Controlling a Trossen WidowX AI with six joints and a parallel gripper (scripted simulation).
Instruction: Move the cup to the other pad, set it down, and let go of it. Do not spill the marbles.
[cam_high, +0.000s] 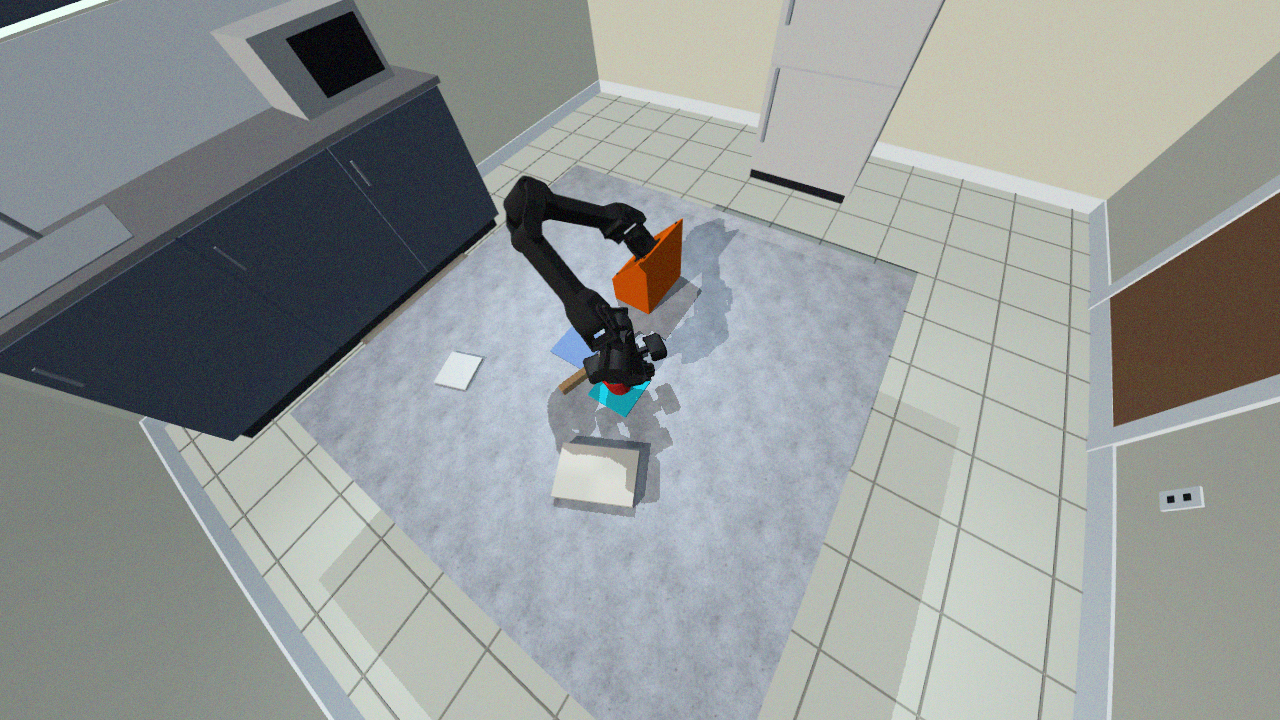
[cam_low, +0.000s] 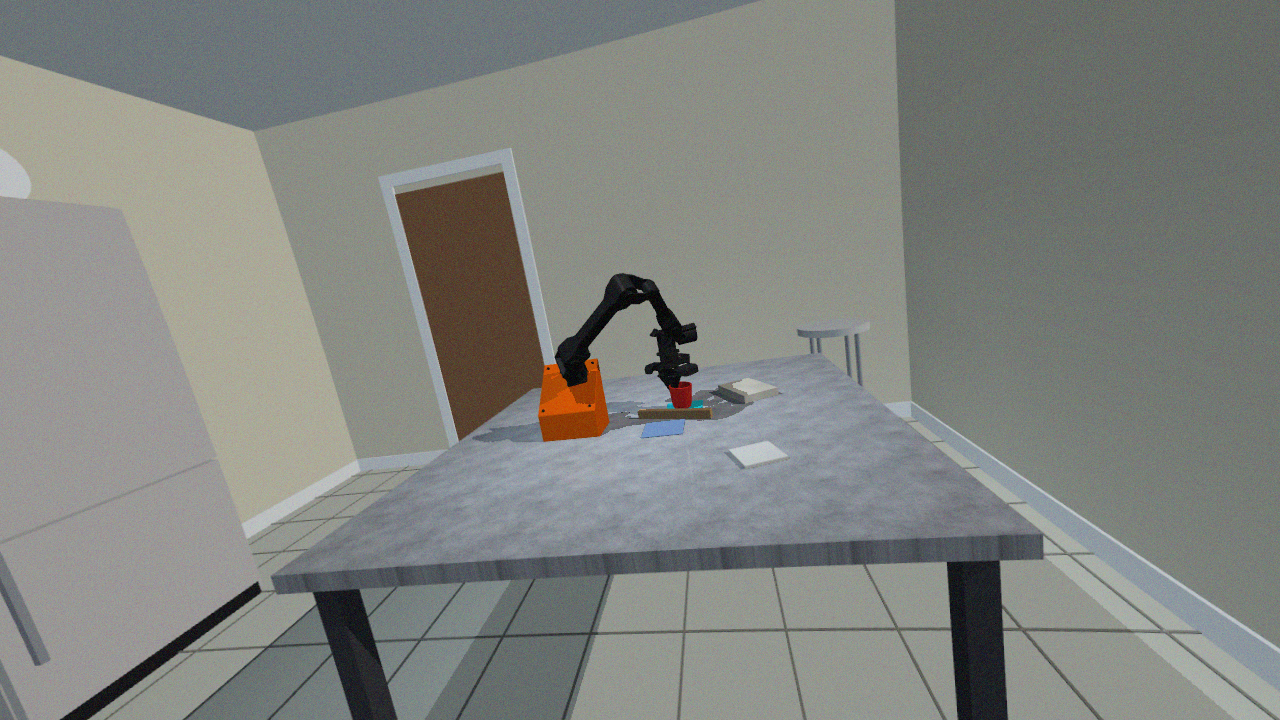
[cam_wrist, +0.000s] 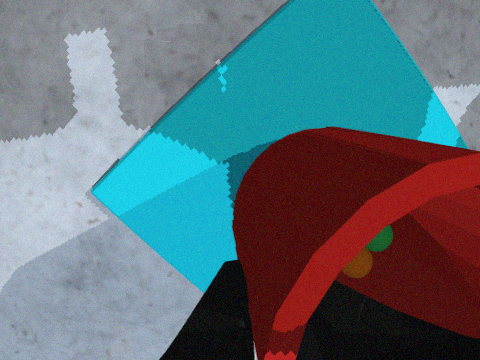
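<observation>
Right now my gripper tip is 20 mm to the left of the red cup and 20 mm short of it. From my gripper tip the other things lie so: green marble (40 mm to the right, 30 mm below, 30 mm ahead); then cyan pad (50 mm below, 30 mm ahead, 20 mm to the right); then orange marble (40 mm to the right, 20 mm below, 20 mm ahead).
</observation>
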